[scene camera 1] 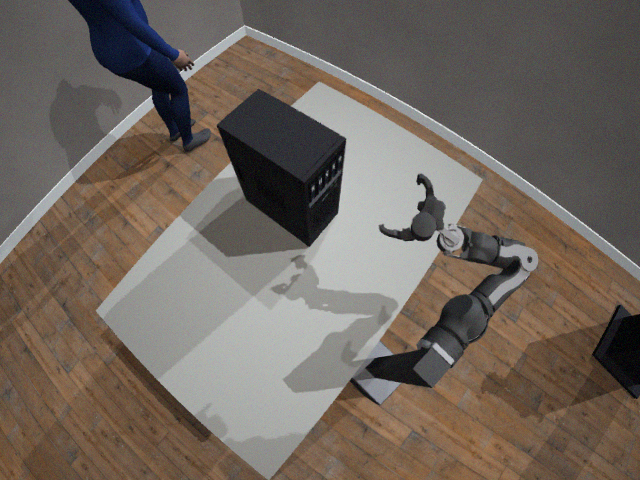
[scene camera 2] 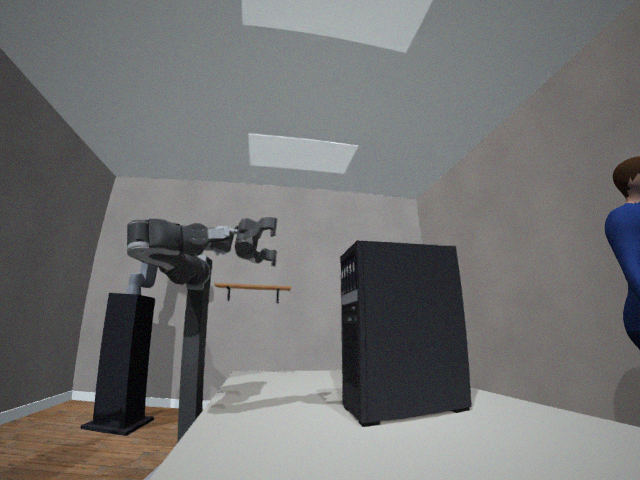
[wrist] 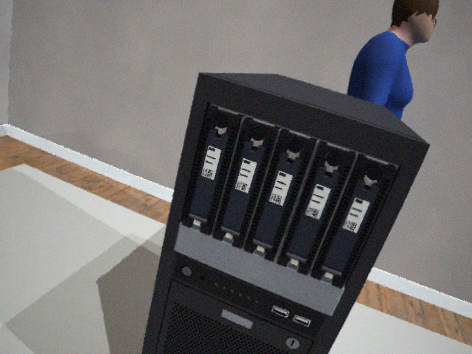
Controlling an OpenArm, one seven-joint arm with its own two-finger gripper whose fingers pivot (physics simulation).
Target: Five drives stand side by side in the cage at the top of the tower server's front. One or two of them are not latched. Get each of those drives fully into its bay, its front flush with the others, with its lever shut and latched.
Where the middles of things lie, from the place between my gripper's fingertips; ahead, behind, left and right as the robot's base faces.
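There is the black tower server (scene camera 2: 404, 346), and my gripper is 360 mm short of it. The gripper is also 70 mm to the right of the server, and 230 mm above it.
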